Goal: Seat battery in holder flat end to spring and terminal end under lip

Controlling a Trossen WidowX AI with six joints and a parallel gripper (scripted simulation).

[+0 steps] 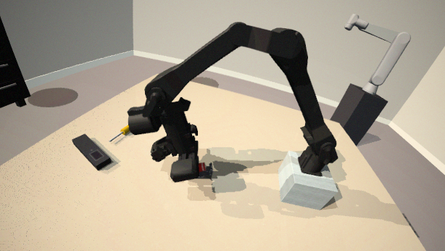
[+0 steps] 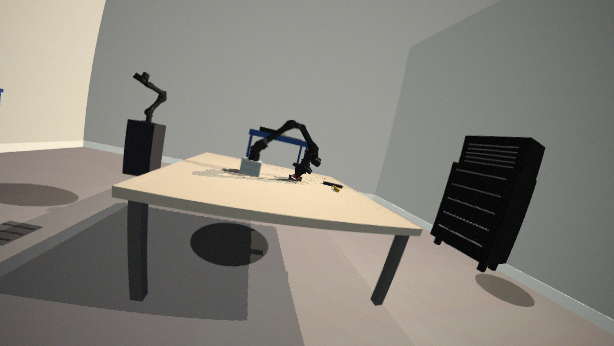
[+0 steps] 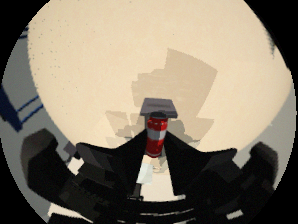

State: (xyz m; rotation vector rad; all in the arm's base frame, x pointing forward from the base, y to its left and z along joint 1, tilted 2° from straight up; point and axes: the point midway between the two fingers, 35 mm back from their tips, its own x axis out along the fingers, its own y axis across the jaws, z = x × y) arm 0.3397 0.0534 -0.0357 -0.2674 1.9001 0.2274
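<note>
My gripper tip is now 10 mm below the battery. The rest, counted from my gripper tip: black remote-like block: 330 mm ahead, 50 mm to the left; then yellow-handled screwdriver: 290 mm ahead, 80 mm to the right, 10 mm below.
</note>
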